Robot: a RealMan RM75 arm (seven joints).
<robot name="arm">
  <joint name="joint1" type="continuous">
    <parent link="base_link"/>
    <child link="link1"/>
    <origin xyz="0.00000 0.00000 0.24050" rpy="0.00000 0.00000 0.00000"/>
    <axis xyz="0 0 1"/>
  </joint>
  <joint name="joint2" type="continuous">
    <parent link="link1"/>
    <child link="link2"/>
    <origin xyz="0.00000 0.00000 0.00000" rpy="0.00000 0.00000 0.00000"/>
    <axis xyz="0 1 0"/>
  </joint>
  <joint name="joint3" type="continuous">
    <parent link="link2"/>
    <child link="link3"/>
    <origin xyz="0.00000 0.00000 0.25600" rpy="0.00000 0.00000 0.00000"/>
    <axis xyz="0 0 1"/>
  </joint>
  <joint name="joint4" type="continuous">
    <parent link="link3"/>
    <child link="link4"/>
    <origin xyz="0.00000 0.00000 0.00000" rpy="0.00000 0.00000 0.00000"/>
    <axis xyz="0 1 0"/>
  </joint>
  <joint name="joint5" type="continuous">
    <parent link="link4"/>
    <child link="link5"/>
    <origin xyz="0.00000 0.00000 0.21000" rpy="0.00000 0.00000 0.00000"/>
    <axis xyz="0 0 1"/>
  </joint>
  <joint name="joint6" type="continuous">
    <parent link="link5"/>
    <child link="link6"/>
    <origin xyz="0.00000 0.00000 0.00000" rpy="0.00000 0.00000 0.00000"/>
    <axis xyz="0 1 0"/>
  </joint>
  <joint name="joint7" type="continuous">
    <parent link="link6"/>
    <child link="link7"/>
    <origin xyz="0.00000 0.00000 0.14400" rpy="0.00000 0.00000 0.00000"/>
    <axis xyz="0 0 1"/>
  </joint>
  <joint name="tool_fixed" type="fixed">
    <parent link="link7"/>
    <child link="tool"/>
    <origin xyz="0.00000 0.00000 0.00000" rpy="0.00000 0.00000 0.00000"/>
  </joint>
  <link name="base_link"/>
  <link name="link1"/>
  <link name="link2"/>
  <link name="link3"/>
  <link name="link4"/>
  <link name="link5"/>
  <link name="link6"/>
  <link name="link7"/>
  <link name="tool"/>
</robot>
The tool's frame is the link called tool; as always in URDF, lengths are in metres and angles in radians. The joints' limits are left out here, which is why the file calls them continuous.
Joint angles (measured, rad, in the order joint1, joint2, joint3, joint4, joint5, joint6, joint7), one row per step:
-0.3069 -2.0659 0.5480 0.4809 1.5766 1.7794 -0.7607
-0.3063 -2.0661 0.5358 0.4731 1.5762 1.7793 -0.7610
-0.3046 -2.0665 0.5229 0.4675 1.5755 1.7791 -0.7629
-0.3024 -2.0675 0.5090 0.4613 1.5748 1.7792 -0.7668
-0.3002 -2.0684 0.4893 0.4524 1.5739 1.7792 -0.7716
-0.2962 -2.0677 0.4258 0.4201 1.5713 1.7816 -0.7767
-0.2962 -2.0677 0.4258 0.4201 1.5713 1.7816 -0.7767
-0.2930 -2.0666 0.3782 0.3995 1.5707 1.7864 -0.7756
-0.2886 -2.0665 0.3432 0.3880 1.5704 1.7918 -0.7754
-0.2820 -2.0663 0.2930 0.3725 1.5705 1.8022 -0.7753
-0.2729 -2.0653 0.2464 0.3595 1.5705 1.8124 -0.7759
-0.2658 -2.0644 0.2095 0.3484 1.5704 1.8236 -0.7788
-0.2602 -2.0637 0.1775 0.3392 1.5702 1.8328 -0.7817
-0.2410 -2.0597 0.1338 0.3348 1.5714 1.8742 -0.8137
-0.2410 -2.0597 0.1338 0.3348 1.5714 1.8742 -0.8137
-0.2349 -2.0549 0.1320 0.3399 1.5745 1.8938 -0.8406
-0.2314 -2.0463 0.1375 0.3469 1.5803 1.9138 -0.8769
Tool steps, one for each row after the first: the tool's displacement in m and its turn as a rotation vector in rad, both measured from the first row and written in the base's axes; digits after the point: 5 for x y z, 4 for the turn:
-0.00126 -0.00044 0.00048 0.0065 -0.0096 0.0102
-0.00275 -0.00103 0.00136 0.0139 -0.0190 0.0215
-0.00431 -0.00187 0.00206 0.0203 -0.0312 0.0346
-0.00638 -0.00278 0.00319 0.0299 -0.0476 0.0520
-0.01258 -0.00523 0.00744 0.0671 -0.0949 0.0985
-0.01258 -0.00523 0.00744 0.0671 -0.0949 0.0985
-0.01684 -0.00733 0.01121 0.0992 -0.1249 0.1262
-0.02005 -0.00959 0.01429 0.1239 -0.1458 0.1452
-0.02434 -0.01327 0.01881 0.1597 -0.1756 0.1691
-0.02905 -0.01776 0.02349 0.1945 -0.2017 0.1927
-0.03231 -0.02168 0.02714 0.2206 -0.2256 0.2087
-0.03498 -0.02492 0.03031 0.2437 -0.2461 0.2220
-0.03845 -0.03530 0.03767 0.2613 -0.2910 0.2272
-0.03845 -0.03530 0.03767 0.2613 -0.2910 0.2272
-0.03848 -0.03871 0.04065 0.2461 -0.3060 0.2196
-0.03792 -0.04105 0.04407 0.2165 -0.3197 0.2078

